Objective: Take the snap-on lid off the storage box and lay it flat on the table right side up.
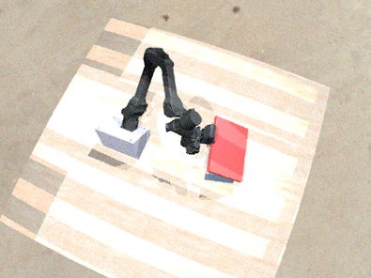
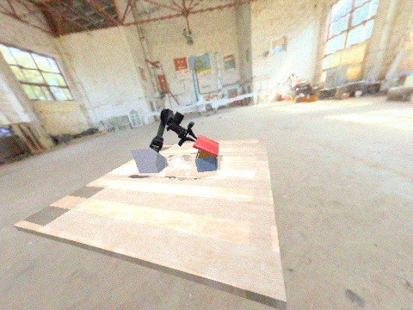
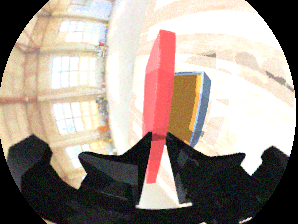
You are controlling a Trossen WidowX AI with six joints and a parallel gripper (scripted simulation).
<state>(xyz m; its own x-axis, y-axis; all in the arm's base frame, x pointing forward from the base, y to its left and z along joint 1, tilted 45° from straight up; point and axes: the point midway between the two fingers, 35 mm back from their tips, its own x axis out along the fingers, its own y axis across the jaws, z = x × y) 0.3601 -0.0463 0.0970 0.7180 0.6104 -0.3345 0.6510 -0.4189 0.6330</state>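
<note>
Now: gripper tip 7 cm short of the red lid, 2 cm to the right of it and 4 cm above it. From my gripper tip the other things lie so: storage box 5 cm ahead, 1 cm to the left, 15 cm below.
</note>
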